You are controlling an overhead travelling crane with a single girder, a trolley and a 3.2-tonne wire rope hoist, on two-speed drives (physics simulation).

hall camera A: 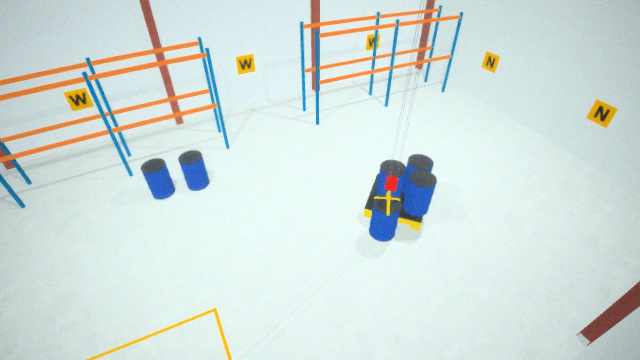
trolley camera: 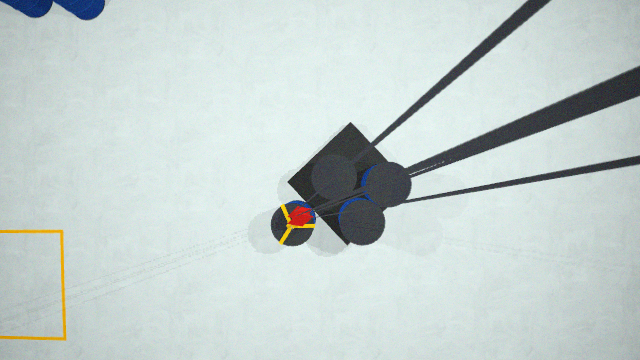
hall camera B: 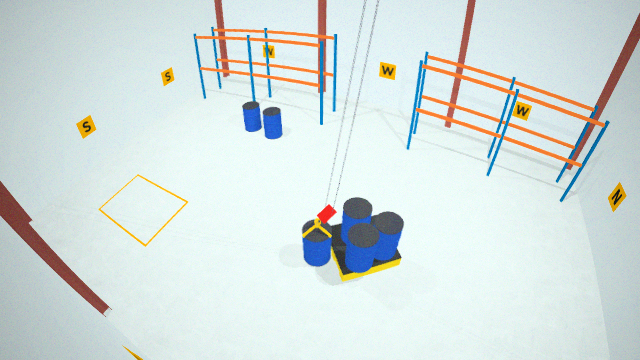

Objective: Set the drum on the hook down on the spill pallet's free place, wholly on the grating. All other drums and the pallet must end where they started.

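Observation:
My gripper (hall camera A: 388, 199) (hall camera B: 317, 226) (trolley camera: 290, 226), a yellow three-armed drum grab, is shut on a blue drum (hall camera A: 383, 225) (hall camera B: 317, 251) (trolley camera: 300, 236). That drum looks upright, close beside the spill pallet (hall camera A: 371, 200) (hall camera B: 371, 270) (trolley camera: 350, 136), outside its edge. I cannot tell whether its bottom touches the floor. The red hook block (hall camera A: 391, 183) (hall camera B: 326, 214) (trolley camera: 301, 216) leans over above the grab. Three blue drums stand on the pallet: one (hall camera A: 392, 168) (hall camera B: 357, 208) (trolley camera: 333, 177), a second (hall camera A: 421, 195) (hall camera B: 387, 240) (trolley camera: 386, 184) and a third. Bare grating shows at the pallet's upper corner in the trolley view.
Two more blue drums (hall camera A: 158, 180) (hall camera A: 194, 172) stand by the left rack (hall camera A: 215, 106). Another rack (hall camera A: 317, 80) stands at the back. A yellow floor outline (hall camera B: 119, 192) (trolley camera: 63, 280) lies to the left. The ropes (hall camera B: 347, 110) slant up away from the hook block.

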